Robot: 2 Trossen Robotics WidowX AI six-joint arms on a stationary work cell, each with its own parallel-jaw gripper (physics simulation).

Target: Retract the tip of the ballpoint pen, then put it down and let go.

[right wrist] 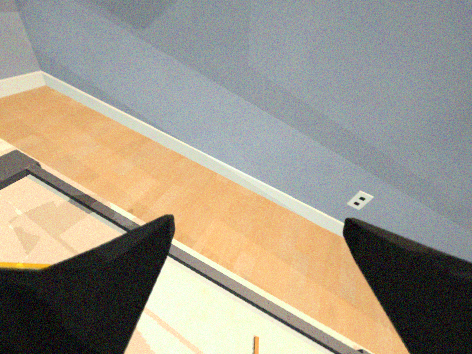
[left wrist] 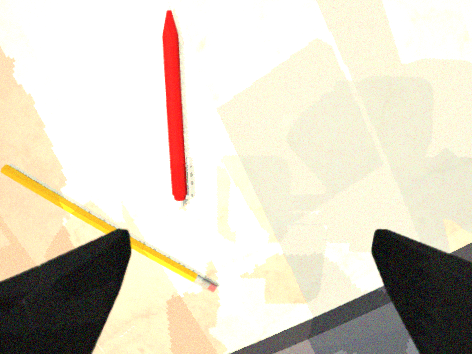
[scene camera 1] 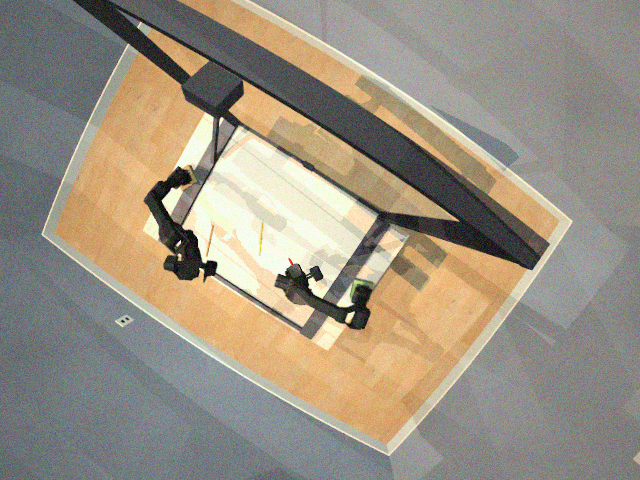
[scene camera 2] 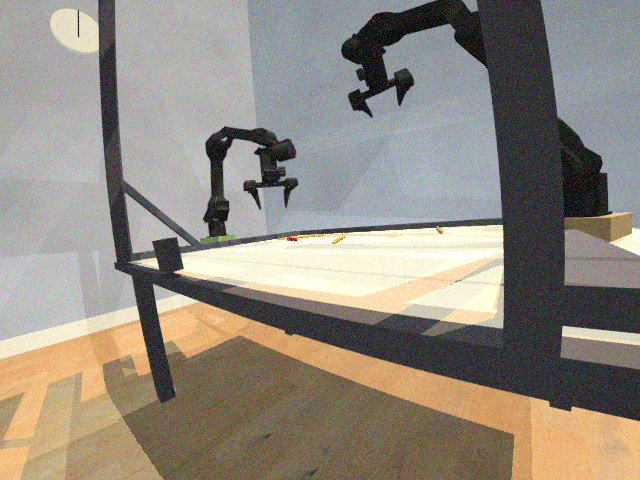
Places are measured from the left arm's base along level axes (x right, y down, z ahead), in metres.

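Pixels of known places: left gripper, fingertip midpoint: (left wrist: 252, 241) (scene camera 2: 273, 208); right gripper, fingertip midpoint: (right wrist: 258, 224) (scene camera 1: 192, 280) (scene camera 2: 385, 111); left arm's base, link origin: (scene camera 1: 361, 291) (scene camera 2: 217, 236); right arm's base, link origin: (scene camera 1: 184, 177) (scene camera 2: 579, 216).
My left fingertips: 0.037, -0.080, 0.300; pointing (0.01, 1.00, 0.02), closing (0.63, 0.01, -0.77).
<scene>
Ahead of a thing's pixels: the offset from my left fingertips to its top centre, as dx, dy, dz.
The red ballpoint pen {-0.004, +0.106, +0.057} (scene camera 1: 290, 261) (scene camera 2: 292, 239) (left wrist: 174, 110) lies flat on the table. In the left wrist view its tapered end points up the picture and a pale clip shows beside its lower end; whether the writing tip is out is too small to tell. My left gripper (scene camera 1: 298, 277) (scene camera 2: 272, 207) (left wrist: 252, 241) is open and empty, pointing down above the table; its arm hides part of the pen in scene camera 1. My right gripper (scene camera 1: 189, 266) (scene camera 2: 386, 110) (right wrist: 258, 224) is open and empty, high above the table's edge, away from the pen.
A yellow pencil {-0.110, +0.111, +0.043} (left wrist: 80, 212) lies slanted near the pen, passing behind a left finger in the left wrist view. Another yellow pencil {+0.115, +0.110, +0.258} (scene camera 1: 261, 238) (scene camera 2: 338, 239) and an orange pencil {+0.038, +0.111, +0.529} (scene camera 1: 209, 240) (scene camera 2: 439, 229) (right wrist: 256, 345) lie farther off. Dark frame bars edge the table.
</scene>
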